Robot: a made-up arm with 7 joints. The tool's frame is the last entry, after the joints.
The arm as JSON. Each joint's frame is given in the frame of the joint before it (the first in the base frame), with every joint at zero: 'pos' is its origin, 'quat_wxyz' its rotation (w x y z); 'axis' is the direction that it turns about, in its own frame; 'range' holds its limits. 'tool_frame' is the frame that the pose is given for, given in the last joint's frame.
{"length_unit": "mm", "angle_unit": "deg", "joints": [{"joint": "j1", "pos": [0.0, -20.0, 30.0], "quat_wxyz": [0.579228, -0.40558, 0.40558, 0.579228], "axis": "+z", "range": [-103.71, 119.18]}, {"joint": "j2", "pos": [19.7, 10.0, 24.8], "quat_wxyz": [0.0, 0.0, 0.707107, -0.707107], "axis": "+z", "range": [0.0, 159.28]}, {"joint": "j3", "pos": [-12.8, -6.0, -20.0], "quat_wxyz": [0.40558, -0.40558, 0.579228, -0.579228], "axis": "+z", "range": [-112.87, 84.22]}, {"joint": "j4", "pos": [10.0, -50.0, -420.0], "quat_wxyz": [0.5, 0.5, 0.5, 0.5], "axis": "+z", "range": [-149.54, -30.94]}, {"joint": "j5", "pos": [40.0, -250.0, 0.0], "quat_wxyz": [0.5, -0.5, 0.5, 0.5], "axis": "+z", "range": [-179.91, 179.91]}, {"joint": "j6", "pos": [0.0, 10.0, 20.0], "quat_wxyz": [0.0, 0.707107, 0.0, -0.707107], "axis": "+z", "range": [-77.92, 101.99]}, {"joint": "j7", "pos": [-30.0, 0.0, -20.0], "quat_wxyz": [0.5, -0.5, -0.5, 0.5], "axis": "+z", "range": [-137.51, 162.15]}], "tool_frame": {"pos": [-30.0, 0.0, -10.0], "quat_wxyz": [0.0, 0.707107, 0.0, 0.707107]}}
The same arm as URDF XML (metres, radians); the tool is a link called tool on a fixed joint. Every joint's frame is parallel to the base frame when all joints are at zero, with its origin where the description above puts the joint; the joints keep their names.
<robot name="arm">
  <joint name="j1" type="revolute">
    <parent link="base_link"/>
    <child link="link1"/>
    <origin xyz="0 -0.02 0.03" rpy="0 0 0"/>
    <axis xyz="0 0.9397 0.342"/>
    <limit lower="-1.8101" upper="2.0801"/>
  </joint>
  <joint name="j2" type="revolute">
    <parent link="link1"/>
    <child link="link2"/>
    <origin xyz="-0.01 0.03 -0.01" rpy="0 0 0"/>
    <axis xyz="1 0 0"/>
    <limit lower="0" upper="2.78"/>
  </joint>
  <joint name="j3" type="revolute">
    <parent link="link2"/>
    <child link="link3"/>
    <origin xyz="-0.02 0.01 -0.01" rpy="0 0 0"/>
    <axis xyz="0 0 1"/>
    <limit lower="-1.97" upper="1.4699"/>
  </joint>
  <joint name="j4" type="revolute">
    <parent link="link3"/>
    <child link="link4"/>
    <origin xyz="0.05 0.01 -0.42" rpy="0 0 0"/>
    <axis xyz="0 1 0"/>
    <limit lower="-2.61" upper="-0.54"/>
  </joint>
  <joint name="j5" type="revolute">
    <parent link="link4"/>
    <child link="link5"/>
    <origin xyz="-0.04 0 -0.25" rpy="0 0 0"/>
    <axis xyz="0 0 1"/>
    <limit lower="-3.14" upper="3.14"/>
  </joint>
  <joint name="j6" type="revolute">
    <parent link="link5"/>
    <child link="link6"/>
    <origin xyz="0.01 0 0.02" rpy="0 0 0"/>
    <axis xyz="0 1 0"/>
    <limit lower="-1.36" upper="1.7801"/>
  </joint>
  <joint name="j7" type="revolute">
    <parent link="link6"/>
    <child link="link7"/>
    <origin xyz="0 -0.02 0.03" rpy="0 0 0"/>
    <axis xyz="0 0 1"/>
    <limit lower="-2.4" upper="2.8301"/>
  </joint>
  <joint name="tool_joint" type="fixed">
    <parent link="link7"/>
    <child link="tool"/>
    <origin xyz="0.03 0 -0.01" rpy="0 -1.5708 0"/>
  </joint>
  <link name="base_link"/>
  <link name="link1"/>
  <link name="link2"/>
  <link name="link3"/>
  <link name="link4"/>
  <link name="link5"/>
  <link name="link6"/>
  <link name="link7"/>
  <link name="tool"/>
</robot>

